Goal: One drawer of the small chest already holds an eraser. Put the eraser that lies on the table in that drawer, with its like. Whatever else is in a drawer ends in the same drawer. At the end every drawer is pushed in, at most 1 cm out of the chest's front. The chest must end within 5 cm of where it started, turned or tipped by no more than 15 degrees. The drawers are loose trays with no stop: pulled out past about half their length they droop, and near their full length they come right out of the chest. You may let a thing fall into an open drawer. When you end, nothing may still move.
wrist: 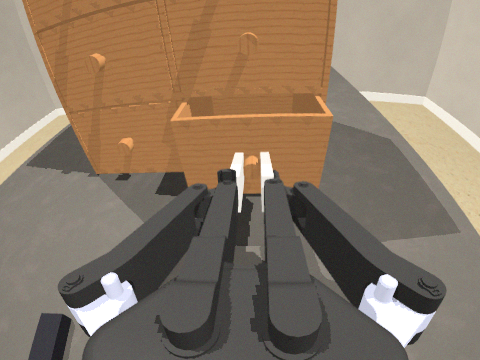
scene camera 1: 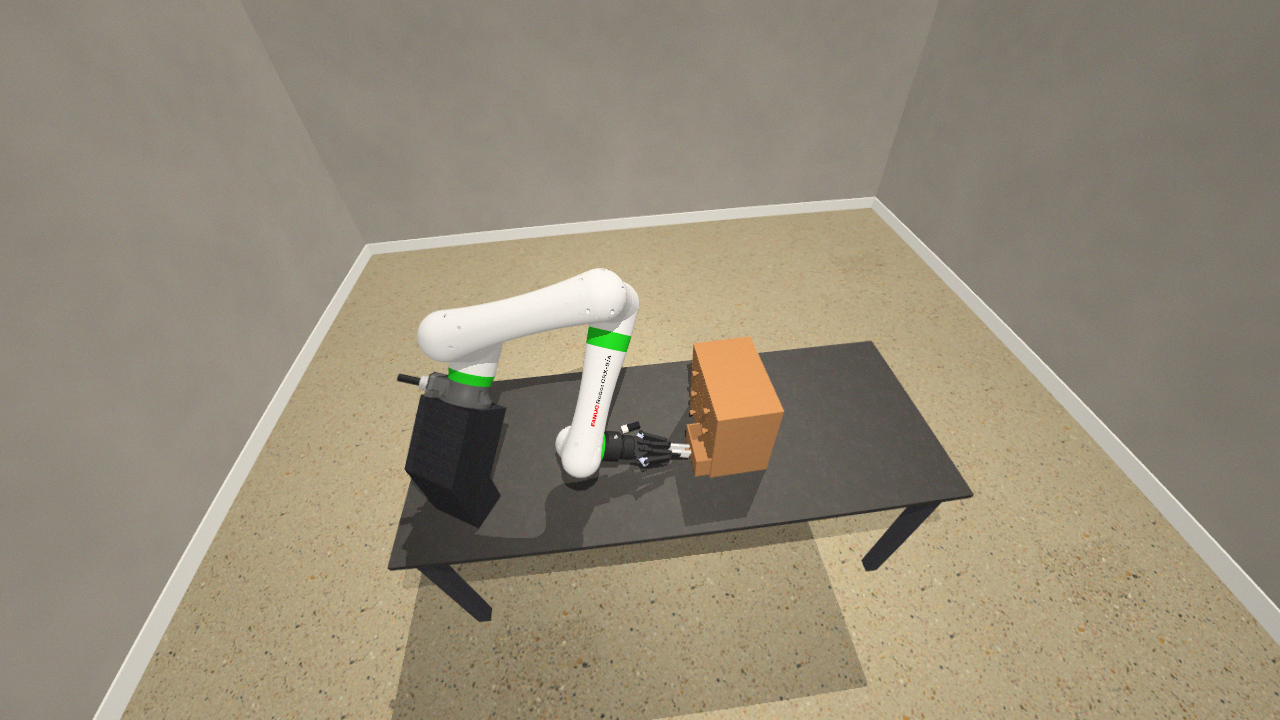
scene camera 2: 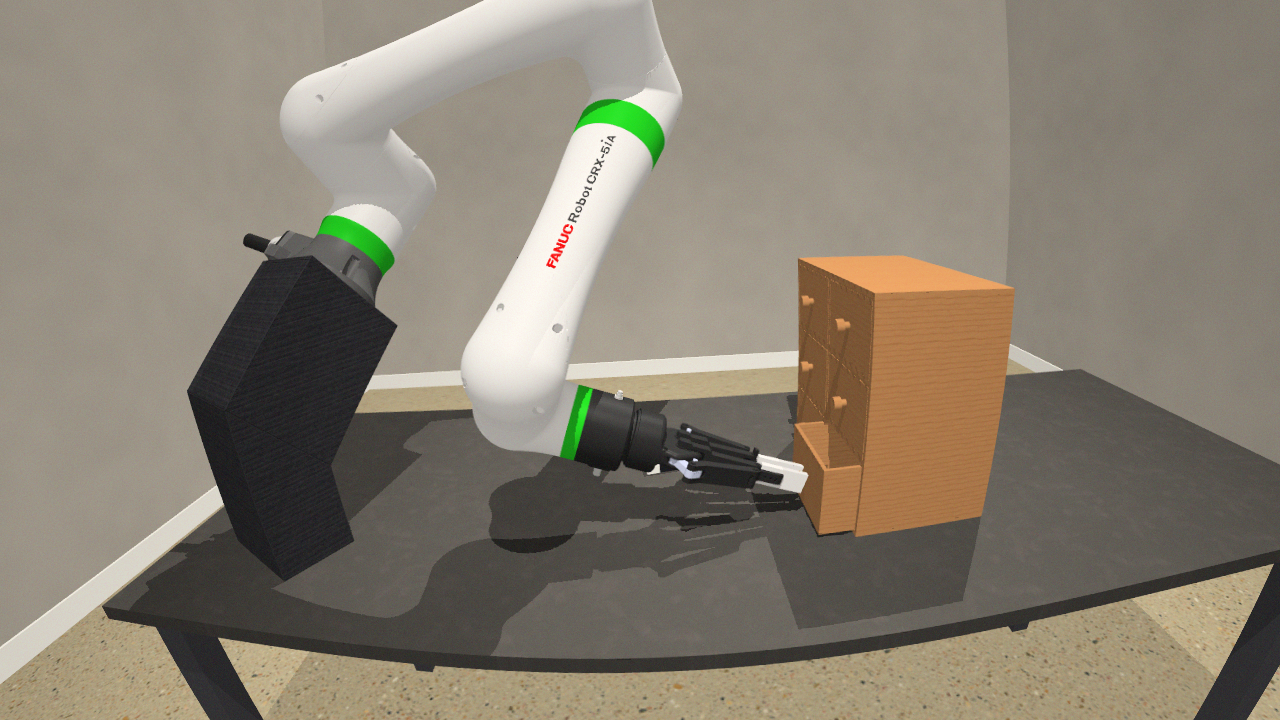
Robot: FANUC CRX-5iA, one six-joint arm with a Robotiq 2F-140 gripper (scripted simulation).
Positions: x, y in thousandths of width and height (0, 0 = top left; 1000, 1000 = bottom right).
drawer: wrist 620, 396; scene camera 1 546, 624; scene camera 2 649, 690
